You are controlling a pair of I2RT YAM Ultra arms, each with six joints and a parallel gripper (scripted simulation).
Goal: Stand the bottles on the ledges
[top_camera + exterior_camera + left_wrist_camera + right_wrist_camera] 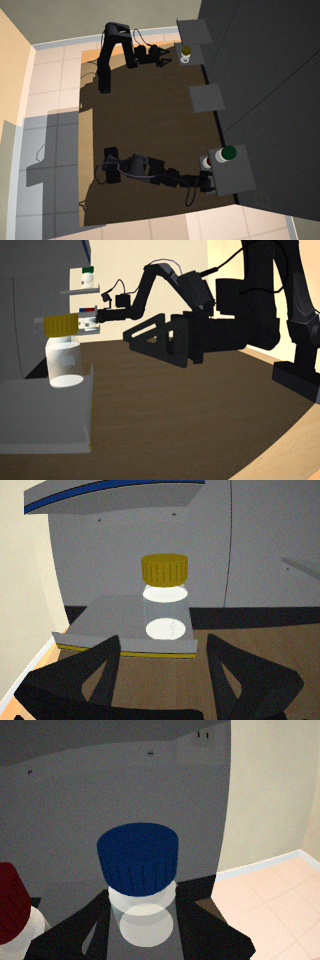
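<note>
Right now the green strip is 130 mm above my right hand, 60 mm behind it and 50 mm to the left of it. The rest, counted from my right hand: red-capped bottle (100 mm to the left, 20 mm behind, 10 mm below); then blue-capped bottle (10 mm below, 10 mm ahead); then green-capped bottle (180 mm above, 110 mm to the left, 10 mm behind).
</note>
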